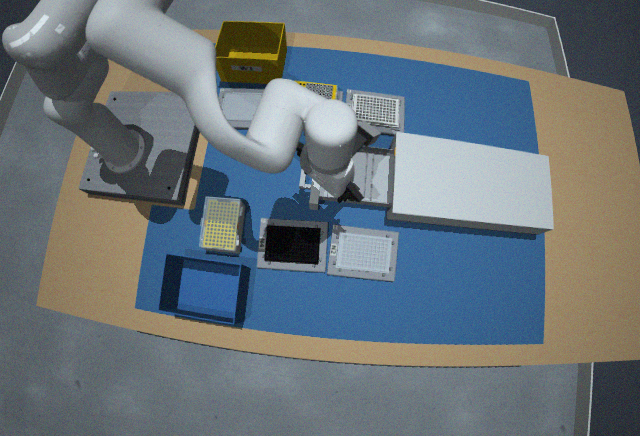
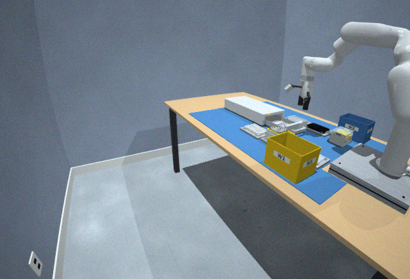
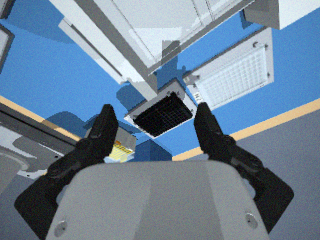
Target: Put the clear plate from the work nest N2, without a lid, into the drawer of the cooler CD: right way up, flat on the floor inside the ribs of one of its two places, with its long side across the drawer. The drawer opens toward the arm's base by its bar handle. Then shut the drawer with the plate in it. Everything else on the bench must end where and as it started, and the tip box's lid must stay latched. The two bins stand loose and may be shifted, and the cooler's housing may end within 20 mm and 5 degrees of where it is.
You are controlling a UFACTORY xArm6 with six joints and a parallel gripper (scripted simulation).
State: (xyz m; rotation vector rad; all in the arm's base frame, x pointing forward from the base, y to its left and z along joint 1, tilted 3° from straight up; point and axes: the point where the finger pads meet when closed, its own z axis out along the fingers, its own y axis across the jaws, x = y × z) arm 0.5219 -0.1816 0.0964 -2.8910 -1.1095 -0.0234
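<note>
Now: the clear plate 8 cm ahead of my hand, 14 cm to the right of it and 14 cm below it. The rest, counted from my hand: black plate: 9 cm behind, 10 cm to the right, 14 cm below; cooler drawer: 10 cm ahead, 5 cm to the left, 13 cm below; grey work nest N2: 8 cm ahead, 14 cm to the right, 15 cm below.
</note>
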